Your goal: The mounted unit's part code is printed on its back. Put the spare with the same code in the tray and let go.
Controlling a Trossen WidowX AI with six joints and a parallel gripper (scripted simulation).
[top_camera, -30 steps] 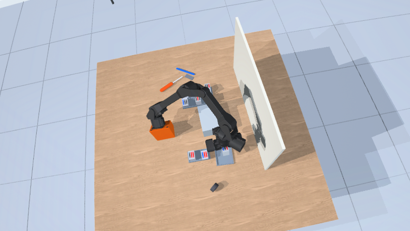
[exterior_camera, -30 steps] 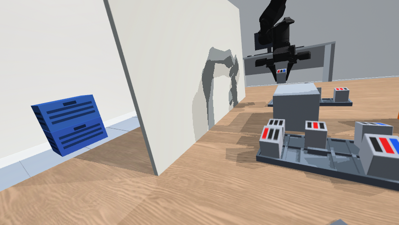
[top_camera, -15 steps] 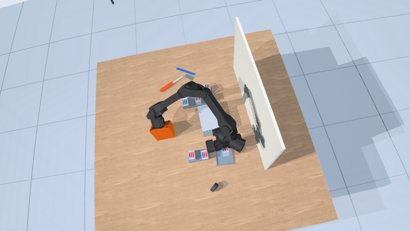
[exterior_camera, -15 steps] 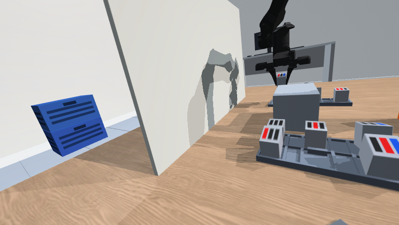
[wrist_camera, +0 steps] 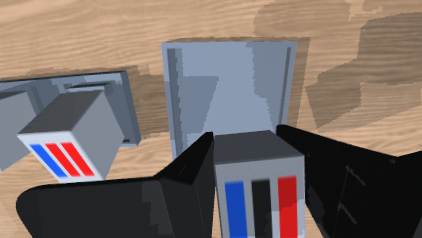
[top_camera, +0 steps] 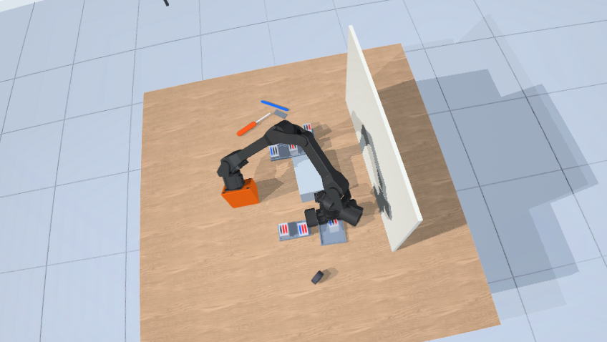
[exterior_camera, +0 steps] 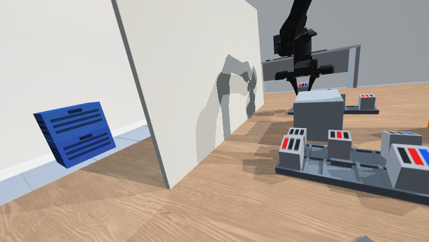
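Right now the grey tray is 60 mm below my gripper tip and 20 mm to the right of it. The rest, counted from my gripper tip: white wall panel 220 mm to the left, 160 mm ahead, 160 mm above; then light grey block 190 mm to the left, 80 mm behind, 10 mm below; then blue pen 560 mm to the left, 230 mm behind, 60 mm below.
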